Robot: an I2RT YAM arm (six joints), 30 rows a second.
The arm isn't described. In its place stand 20 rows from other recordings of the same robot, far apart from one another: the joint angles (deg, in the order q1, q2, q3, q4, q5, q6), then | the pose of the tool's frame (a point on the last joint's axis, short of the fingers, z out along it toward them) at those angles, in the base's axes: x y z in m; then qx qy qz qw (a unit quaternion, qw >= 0).
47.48, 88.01, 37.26, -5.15, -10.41, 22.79 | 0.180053 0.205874 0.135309 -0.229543 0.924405 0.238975 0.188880
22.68, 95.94, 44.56, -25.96, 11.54, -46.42 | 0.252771 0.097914 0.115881 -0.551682 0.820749 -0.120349 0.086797
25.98, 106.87, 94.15, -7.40, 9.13, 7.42 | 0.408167 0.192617 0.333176 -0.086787 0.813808 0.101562 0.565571
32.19, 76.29, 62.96, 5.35, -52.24, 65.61 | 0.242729 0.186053 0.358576 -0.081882 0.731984 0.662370 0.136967
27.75, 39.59, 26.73, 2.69, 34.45, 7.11 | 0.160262 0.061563 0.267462 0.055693 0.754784 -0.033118 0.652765
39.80, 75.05, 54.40, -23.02, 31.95, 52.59 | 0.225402 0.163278 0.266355 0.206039 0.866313 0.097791 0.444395
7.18, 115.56, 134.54, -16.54, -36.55, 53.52 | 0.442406 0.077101 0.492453 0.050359 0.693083 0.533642 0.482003
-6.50, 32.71, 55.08, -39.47, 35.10, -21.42 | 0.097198 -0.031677 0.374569 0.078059 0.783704 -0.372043 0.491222
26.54, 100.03, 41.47, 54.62, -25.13, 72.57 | 0.307205 0.170334 0.188433 0.142321 0.714737 0.610037 0.311047
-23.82, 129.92, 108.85, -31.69, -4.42, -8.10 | 0.463882 -0.201790 0.196714 0.117302 0.939739 -0.052594 0.316803
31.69, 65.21, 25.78, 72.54, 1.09, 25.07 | 0.194744 0.119434 0.303775 -0.019151 0.475982 0.413929 0.775717
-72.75, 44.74, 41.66, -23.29, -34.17, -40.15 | 0.070408 -0.159324 0.300127 0.079319 0.823076 -0.281991 0.486554
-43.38, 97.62, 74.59, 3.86, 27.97, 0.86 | 0.281836 -0.289305 0.299917 0.427519 0.679879 -0.387447 0.452634
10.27, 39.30, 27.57, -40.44, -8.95, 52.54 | 0.131595 0.029472 0.203430 0.316465 0.888796 0.231400 0.237372
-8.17, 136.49, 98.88, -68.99, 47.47, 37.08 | 0.406222 -0.084824 0.099294 -0.294838 -0.858471 0.418669 0.028542
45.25, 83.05, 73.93, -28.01, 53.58, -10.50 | 0.242331 0.203765 0.338544 -0.196349 0.800396 -0.266506 0.499788
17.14, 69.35, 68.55, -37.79, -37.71, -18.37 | 0.234931 0.095241 0.353390 -0.393522 0.769329 0.286770 0.413565
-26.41, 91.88, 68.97, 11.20, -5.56, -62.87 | 0.346215 -0.168086 0.315042 -0.271413 0.726179 -0.416286 0.475083
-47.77, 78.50, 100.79, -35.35, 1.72, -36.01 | 0.186088 -0.206601 0.495882 0.089487 0.777770 -0.424082 0.455214
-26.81, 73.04, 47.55, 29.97, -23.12, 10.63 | 0.270823 -0.121199 0.323080 0.074131 0.677190 0.033472 0.731299
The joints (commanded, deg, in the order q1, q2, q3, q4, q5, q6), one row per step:
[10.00, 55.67, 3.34, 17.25, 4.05, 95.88]
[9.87, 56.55, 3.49, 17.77, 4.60, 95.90]
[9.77, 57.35, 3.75, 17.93, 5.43, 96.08]
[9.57, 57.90, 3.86, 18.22, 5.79, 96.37]
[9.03, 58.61, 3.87, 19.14, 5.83, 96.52]
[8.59, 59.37, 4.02, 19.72, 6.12, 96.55]
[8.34, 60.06, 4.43, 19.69, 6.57, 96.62]
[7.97, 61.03, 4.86, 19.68, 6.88, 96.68]
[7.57, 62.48, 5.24, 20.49, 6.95, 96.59]
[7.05, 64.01, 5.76, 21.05, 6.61, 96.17]
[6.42, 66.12, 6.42, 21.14, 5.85, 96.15]
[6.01, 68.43, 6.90, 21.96, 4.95, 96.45]
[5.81, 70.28, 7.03, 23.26, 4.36, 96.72]
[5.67, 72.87, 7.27, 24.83, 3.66, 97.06]
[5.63, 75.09, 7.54, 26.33, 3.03, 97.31]
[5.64, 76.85, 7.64, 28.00, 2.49, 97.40]
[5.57, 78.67, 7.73, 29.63, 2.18, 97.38]
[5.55, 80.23, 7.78, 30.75, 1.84, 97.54]
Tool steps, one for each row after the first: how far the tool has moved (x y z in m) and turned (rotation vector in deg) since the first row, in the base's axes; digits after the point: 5 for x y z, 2 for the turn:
[0.00119, -0.00050, -0.00055, -0.33, 0.15, -0.59]
[0.00242, -0.00109, -0.00094, -0.73, 0.46, -1.47]
[0.00324, -0.00175, -0.00128, -0.72, 0.58, -2.13]
[0.00446, -0.00311, -0.00156, -0.58, 0.37, -2.79]
[0.00582, -0.00435, -0.00181, -0.72, 0.38, -3.48]
[0.00749, -0.00510, -0.00159, -0.98, 0.64, -4.14]
[0.00928, -0.00612, -0.00199, -1.20, 1.16, -4.79]
[0.01177, -0.00700, -0.00267, -1.36, 1.41, -5.19]
[0.01459, -0.00799, -0.00340, -1.57, 1.88, -5.19]
[0.01743, -0.00909, -0.00587, -1.35, 3.30, -5.18]
[0.02023, -0.00949, -0.00880, -0.71, 4.39, -5.05]
[0.02204, -0.00956, -0.01144, -0.20, 4.87, -4.94]
[0.02440, -0.00933, -0.01538, 0.39, 5.72, -4.74]
[0.02680, -0.00882, -0.01841, 0.91, 6.23, -4.45]
[0.02869, -0.00827, -0.02067, 1.32, 6.28, -4.07]
[0.03042, -0.00813, -0.02327, 1.48, 6.41, -3.88]
[0.03135, -0.00790, -0.02604, 1.77, 6.84, -3.74]

